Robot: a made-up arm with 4 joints.
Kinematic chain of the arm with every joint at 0, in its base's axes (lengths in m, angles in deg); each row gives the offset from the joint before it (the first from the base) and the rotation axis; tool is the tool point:
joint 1: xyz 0 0 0.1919 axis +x
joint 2: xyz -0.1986 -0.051 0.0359 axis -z
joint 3: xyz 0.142 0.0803 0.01 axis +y
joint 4: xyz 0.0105 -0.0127 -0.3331 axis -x
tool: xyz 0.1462 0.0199 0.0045
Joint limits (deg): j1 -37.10..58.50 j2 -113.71..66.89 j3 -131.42..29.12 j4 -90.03..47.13
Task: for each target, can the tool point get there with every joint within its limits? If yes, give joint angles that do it. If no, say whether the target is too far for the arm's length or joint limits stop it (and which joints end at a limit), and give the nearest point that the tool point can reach.
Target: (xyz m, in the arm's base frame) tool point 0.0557 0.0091 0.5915
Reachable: yes | joints 44.45 -41.42 -104.65 -20.28
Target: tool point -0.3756 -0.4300 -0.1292
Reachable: no: joint limits stop it (at a limit: joint 1, joint 2, joint 3, joint 4) | nearest point -0.3206 -0.1865 -0.0826 | short by 0.254 m
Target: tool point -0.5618 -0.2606 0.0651
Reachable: no: joint limits stop it (at a limit: joint 1, joint 2, joint 3) | nearest point -0.3265 -0.1754 -0.0759 | short by 0.287 m
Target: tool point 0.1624 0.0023 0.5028
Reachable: yes | joints 38.45 -25.33 -97.50 -75.95
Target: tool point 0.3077 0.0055 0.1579
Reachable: yes | joints -25.39 1.98 -53.27 15.82
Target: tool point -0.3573 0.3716 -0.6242
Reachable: no: too far | nearest point -0.2846 0.2221 -0.1846 | short by 0.470 m
